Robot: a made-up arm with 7 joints. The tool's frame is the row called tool. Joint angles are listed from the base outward.
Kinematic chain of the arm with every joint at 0, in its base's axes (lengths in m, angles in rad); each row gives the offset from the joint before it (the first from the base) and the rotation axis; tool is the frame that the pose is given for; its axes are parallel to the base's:
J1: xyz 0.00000 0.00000 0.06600 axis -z
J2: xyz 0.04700 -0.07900 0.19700 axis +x
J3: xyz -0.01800 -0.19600 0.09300 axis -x
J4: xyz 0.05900 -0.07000 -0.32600 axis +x
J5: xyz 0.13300 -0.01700 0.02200 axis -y
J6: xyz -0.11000 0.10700 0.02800 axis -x
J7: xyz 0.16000 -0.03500 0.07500 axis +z
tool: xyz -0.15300 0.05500 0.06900
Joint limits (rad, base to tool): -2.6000..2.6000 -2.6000..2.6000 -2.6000..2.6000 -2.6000..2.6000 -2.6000..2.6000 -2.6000..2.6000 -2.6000..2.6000
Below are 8 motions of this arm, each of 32 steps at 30 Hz.
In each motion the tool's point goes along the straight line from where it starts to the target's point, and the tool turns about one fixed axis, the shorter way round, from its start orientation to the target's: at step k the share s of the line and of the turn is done. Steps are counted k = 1, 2, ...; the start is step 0. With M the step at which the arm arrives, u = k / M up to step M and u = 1 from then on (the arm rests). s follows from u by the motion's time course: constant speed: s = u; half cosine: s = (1 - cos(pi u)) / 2; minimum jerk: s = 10 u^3 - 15 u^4 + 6 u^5.
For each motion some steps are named. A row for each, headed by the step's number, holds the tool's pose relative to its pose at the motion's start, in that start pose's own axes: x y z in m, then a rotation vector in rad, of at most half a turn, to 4 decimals.
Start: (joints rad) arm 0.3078 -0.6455 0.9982 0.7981 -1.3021 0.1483 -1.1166
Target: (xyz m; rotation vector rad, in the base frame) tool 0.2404 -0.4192 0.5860 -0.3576 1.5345 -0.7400
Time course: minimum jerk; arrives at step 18
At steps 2, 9, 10, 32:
2: 0.0009 -0.0020 -0.0001 0.0004 0.0028 0.0147
9: 0.0402 -0.0886 -0.0043 0.0165 0.1224 0.6388
10: 0.0485 -0.1068 -0.0052 0.0199 0.1477 0.7708
32: 0.0805 -0.1771 -0.0086 0.0330 0.2449 1.2776

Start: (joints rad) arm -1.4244 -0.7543 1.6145 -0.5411 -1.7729 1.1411 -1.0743
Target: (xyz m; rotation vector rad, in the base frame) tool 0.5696 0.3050 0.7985 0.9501 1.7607 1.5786
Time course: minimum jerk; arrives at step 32
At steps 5, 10, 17, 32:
5: 0.0069 -0.0019 -0.0003 0.0041 0.0095 -0.0231
10: 0.0418 -0.0117 -0.0017 0.0246 0.0572 -0.1395
17: 0.1296 -0.0363 -0.0053 0.0763 0.1775 -0.4329
32: 0.2320 -0.0651 -0.0095 0.1366 0.3178 -0.7752

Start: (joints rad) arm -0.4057 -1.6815 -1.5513 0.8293 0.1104 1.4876 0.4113
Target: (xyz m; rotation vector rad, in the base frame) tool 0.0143 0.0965 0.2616 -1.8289 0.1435 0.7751
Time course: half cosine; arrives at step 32
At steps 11, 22, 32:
11: -0.0048 0.0283 -0.0086 -0.2383 0.1038 0.0829
22: -0.0141 0.0833 -0.0254 -0.7012 0.3055 0.2438
32: -0.0181 0.1071 -0.0326 -0.9015 0.3928 0.3135

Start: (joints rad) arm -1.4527 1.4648 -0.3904 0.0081 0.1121 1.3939 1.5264
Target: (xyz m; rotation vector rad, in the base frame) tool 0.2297 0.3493 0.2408 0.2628 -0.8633 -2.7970
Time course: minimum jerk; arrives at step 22
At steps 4, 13, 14, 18, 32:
4: 0.0007 -0.0086 0.0012 0.0279 0.0323 0.0148
13: 0.0110 -0.1275 0.0180 0.4147 0.4790 0.2191
14: 0.0123 -0.1422 0.0200 0.4623 0.5340 0.2442
18: 0.0158 -0.1827 0.0257 0.5941 0.6862 0.3138
32: 0.0165 -0.1913 0.0270 0.6220 0.7184 0.3286

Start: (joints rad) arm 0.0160 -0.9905 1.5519 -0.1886 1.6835 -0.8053 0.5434
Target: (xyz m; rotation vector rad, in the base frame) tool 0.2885 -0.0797 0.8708 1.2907 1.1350 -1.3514
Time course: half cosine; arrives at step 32
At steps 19, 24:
19: -0.0256 -0.1252 -0.0086 -1.3326 0.3278 0.1426
24: -0.0338 -0.1657 -0.0113 -1.7630 0.4337 0.1886

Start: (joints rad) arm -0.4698 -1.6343 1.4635 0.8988 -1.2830 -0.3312 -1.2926
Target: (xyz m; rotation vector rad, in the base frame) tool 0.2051 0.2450 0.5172 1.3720 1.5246 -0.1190
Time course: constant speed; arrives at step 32
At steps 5, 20, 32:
5: -0.0079 -0.0306 -0.0142 0.0272 -0.3006 -0.1920
20: -0.0315 -0.1223 -0.0569 0.1087 -1.2025 -0.7679
32: -0.0504 -0.1956 -0.0911 0.1740 -1.9240 -1.2287

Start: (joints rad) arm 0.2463 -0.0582 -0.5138 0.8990 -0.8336 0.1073 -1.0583
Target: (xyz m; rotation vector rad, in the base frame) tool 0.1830 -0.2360 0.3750 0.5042 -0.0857 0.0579
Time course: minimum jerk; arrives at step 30
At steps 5, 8, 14, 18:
5: -0.0041 0.0004 -0.0038 -0.0134 -0.0331 0.0295
8: -0.0141 0.0014 -0.0130 -0.0459 -0.1138 0.1014
14: -0.0506 0.0051 -0.0466 -0.1649 -0.4086 0.3641
18: -0.0790 0.0079 -0.0727 -0.2572 -0.6371 0.5678

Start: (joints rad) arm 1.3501 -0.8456 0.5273 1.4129 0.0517 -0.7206 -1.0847
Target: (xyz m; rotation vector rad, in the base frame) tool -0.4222 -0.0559 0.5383 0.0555 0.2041 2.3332
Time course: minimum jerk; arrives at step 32
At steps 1, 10, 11, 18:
1: 0.0000 -0.0001 0.0000 0.0001 -0.0003 -0.0004
10: -0.0016 -0.0569 -0.0181 0.0557 -0.1659 -0.2474
11: -0.0021 -0.0713 -0.0227 0.0698 -0.2079 -0.3100
18: -0.0056 -0.1947 -0.0619 0.1905 -0.5678 -0.8465

